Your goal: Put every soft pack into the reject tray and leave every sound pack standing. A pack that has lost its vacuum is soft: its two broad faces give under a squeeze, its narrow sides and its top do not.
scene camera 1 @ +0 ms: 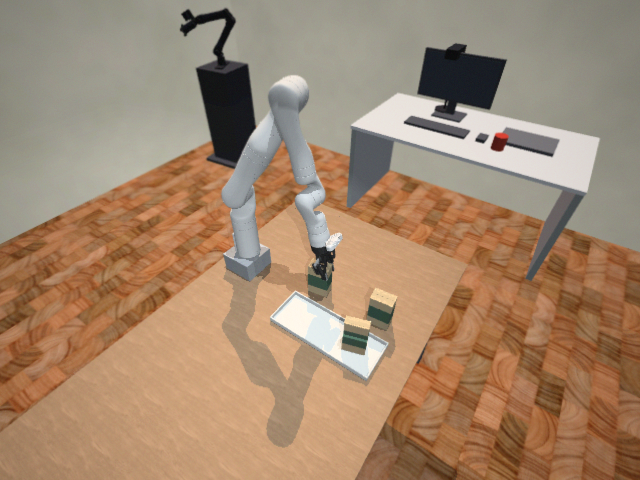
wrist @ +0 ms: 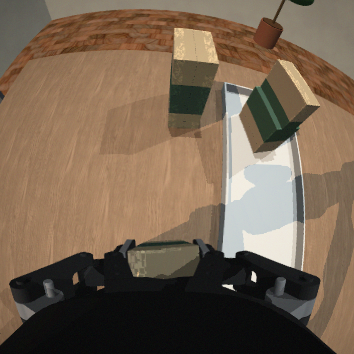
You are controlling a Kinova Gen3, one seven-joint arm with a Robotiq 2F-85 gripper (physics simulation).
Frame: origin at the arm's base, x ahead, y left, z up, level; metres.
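Seen in the pictures: gripper, fingertip midpoint: (scene camera 1: 328, 275) (wrist: 163, 250); arm's base, origin of the base link: (scene camera 1: 249, 250).
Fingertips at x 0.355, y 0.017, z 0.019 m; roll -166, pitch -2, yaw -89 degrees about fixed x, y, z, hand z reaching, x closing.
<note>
Offsets run from my fingertips to a thing's top centre. Level surfaces: height alone.
My gripper (scene camera 1: 324, 272) (wrist: 163, 250) is shut on a tan pack with a dark green band @(0.038 m up, 0.035 m back, 0.002 m right) (scene camera 1: 319, 285) (wrist: 163, 262), with a finger against each of two opposite sides. That pack is upright at the table, beside the tray's left end in the scene view. A second pack @(0.038 m up, 0.224 m ahead, 0.031 m right) (scene camera 1: 382, 307) (wrist: 191, 77) stands upright on the table beside the tray's other end. A third pack @(0.041 m up, 0.187 m ahead, 0.169 m right) (scene camera 1: 356, 335) (wrist: 279, 107) is inside the white reject tray @(0.080 m down, 0.080 m ahead, 0.165 m right) (scene camera 1: 305, 338) (wrist: 225, 175), near the tray's right end in the scene view. The lower part of the held pack is hidden in the wrist view.
The packs and tray are on a wooden table top @(0.102 m down) (scene camera 1: 170, 372) (wrist: 100, 190). The arm's grey base block (scene camera 1: 247, 262) is at the table's back left. A white desk (scene camera 1: 387, 118) with a monitor (scene camera 1: 461, 77) and a red cup (scene camera 1: 499, 142) stands beyond the table.
</note>
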